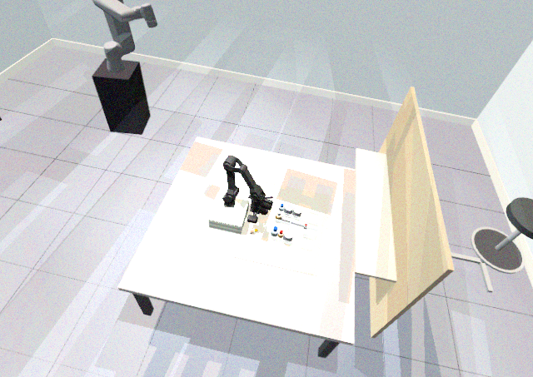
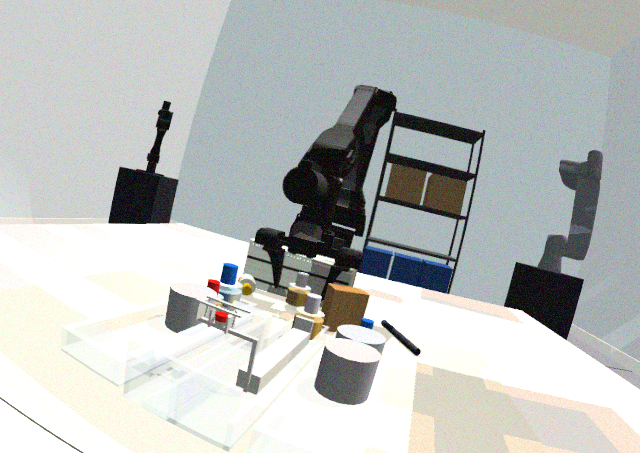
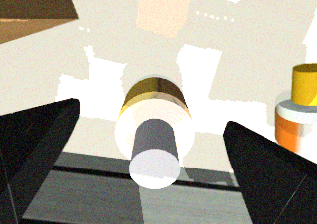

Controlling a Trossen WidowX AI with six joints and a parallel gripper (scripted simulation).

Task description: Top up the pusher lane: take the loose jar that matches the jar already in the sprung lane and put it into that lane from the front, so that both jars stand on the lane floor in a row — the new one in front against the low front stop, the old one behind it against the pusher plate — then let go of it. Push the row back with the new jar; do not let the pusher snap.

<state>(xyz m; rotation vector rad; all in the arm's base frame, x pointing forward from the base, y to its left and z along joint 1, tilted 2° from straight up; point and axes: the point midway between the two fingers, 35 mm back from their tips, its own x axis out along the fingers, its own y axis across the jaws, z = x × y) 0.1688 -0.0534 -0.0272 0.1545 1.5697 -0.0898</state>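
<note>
Right now my gripper tip is 8 cm to the right of the tan box, 6 cm short of it and 1 cm below it. Also, from my gripper tip: black rod (18 cm to the left, 5 cm ahead, 2 cm below).
</note>
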